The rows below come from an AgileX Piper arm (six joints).
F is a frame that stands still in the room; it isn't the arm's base.
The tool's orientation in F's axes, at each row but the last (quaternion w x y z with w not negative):
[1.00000 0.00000 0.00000 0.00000]
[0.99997 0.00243 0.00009 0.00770]
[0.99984 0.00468 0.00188 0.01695]
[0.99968 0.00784 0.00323 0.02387]
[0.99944 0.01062 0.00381 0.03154]
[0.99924 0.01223 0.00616 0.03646]
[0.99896 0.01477 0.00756 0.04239]
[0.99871 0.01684 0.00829 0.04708]
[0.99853 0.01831 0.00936 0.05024]
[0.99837 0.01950 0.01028 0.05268]
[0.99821 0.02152 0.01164 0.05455]
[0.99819 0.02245 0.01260 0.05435]
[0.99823 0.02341 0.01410 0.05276]
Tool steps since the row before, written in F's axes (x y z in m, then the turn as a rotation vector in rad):
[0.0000 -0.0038 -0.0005 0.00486 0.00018 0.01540]
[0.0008 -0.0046 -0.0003 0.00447 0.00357 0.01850]
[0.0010 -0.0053 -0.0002 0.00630 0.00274 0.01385]
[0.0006 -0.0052 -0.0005 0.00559 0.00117 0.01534]
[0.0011 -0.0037 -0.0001 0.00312 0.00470 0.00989]
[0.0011 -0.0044 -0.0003 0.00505 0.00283 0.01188]
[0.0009 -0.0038 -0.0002 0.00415 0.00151 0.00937]
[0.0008 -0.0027 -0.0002 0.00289 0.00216 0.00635]
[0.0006 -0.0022 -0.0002 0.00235 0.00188 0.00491]
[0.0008 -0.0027 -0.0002 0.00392 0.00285 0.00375]
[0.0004 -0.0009 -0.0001 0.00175 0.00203 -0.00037]
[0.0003 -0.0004 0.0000 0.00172 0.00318 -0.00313]
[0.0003 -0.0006 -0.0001 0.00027 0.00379 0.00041]
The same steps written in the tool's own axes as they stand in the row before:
[0.0000 -0.0038 -0.0005 0.00486 0.00018 0.01540]
[0.0007 -0.0046 -0.0003 0.00452 0.00359 0.01848]
[0.0008 -0.0053 -0.0001 0.00634 0.00266 0.01385]
[0.0004 -0.0052 -0.0004 0.00555 0.00114 0.01536]
[0.0009 -0.0038 0.0000 0.00334 0.00471 0.00981]
[0.0008 -0.0045 -0.0002 0.00511 0.00275 0.01187]
[0.0006 -0.0039 -0.0001 0.00413 0.00144 0.00939]
[0.0005 -0.0028 -0.0001 0.00299 0.00210 0.00633]
[0.0004 -0.0023 -0.0001 0.00244 0.00182 0.00489]
[0.0005 -0.0028 -0.0001 0.00413 0.00257 0.00373]
[0.0003 -0.0009 -0.0001 0.00197 0.00181 -0.00041]
[0.0003 -0.0004 0.0000 0.00213 0.00283 -0.00322]
[0.0002 -0.0006 -0.0001 0.00066 0.00376 0.00025]

